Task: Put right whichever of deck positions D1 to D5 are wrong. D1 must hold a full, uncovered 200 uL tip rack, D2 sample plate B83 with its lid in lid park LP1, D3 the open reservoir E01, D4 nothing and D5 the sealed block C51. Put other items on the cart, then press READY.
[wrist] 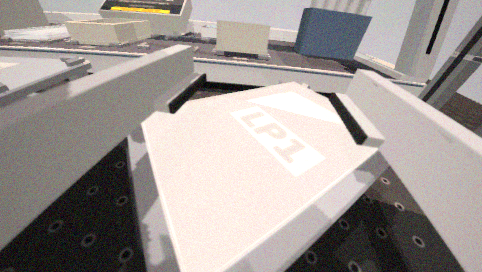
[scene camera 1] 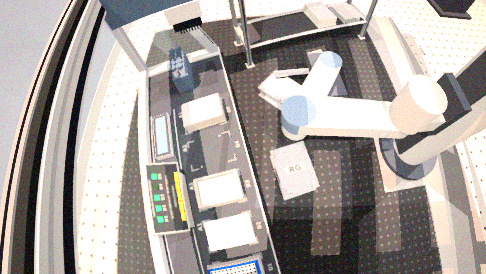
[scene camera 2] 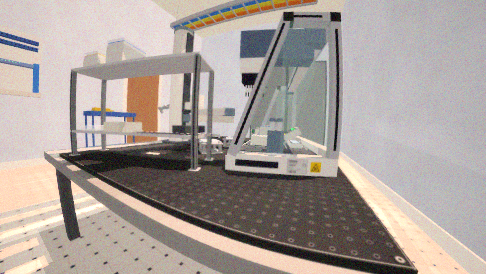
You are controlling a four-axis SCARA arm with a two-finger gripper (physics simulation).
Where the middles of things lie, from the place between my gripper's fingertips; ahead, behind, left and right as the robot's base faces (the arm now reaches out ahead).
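Flat cover marked RG (scene camera 1: 295, 171): 20 mm behind my hand, 260 mm to the left of it, 30 mm below it. Cream trough (scene camera 1: 223, 188), likewise measured from my hand: 190 mm ahead, 310 mm to the left, 20 mm below.
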